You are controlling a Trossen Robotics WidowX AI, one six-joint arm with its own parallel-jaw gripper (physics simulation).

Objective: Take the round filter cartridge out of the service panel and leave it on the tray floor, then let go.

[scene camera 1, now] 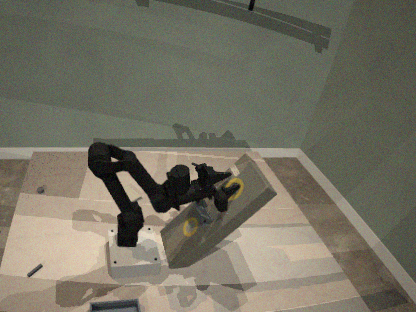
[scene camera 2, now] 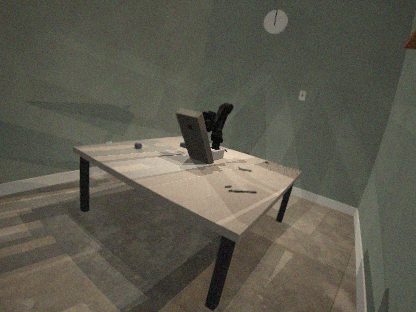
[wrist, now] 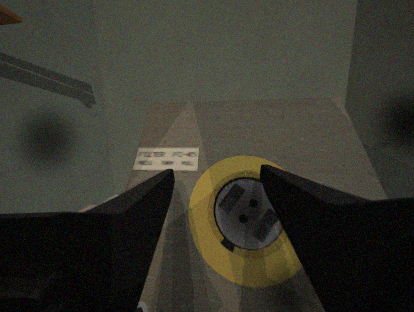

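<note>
The service panel (scene camera 1: 256, 181) (scene camera 2: 194, 138) (wrist: 270, 125) is a thick grey slab leaning on the table. The round filter cartridge (wrist: 244, 214) sits in its socket inside a yellow ring (scene camera 1: 240, 183) (wrist: 201, 215) in the panel's upper part. It has a grey face with two dark recesses and two dark holes. My gripper (scene camera 1: 234, 180) (wrist: 216, 172) is open and empty in front of the panel. In the wrist view its right finger overlaps the cartridge's right edge, while the left finger is apart to the left. The tray (scene camera 1: 114, 302) is dark blue-grey and partly shows at the bottom edge of scene camera 1.
A second yellow ring (scene camera 1: 190, 227) is lower on the panel, with a grey fitting (scene camera 1: 202, 212) between the rings. A white label (wrist: 166, 159) is at the upper left of the ring. A small ball (scene camera 1: 41, 190) (scene camera 2: 138, 146) and a dark rod (scene camera 1: 35, 270) lie on the table (scene camera 2: 165, 175).
</note>
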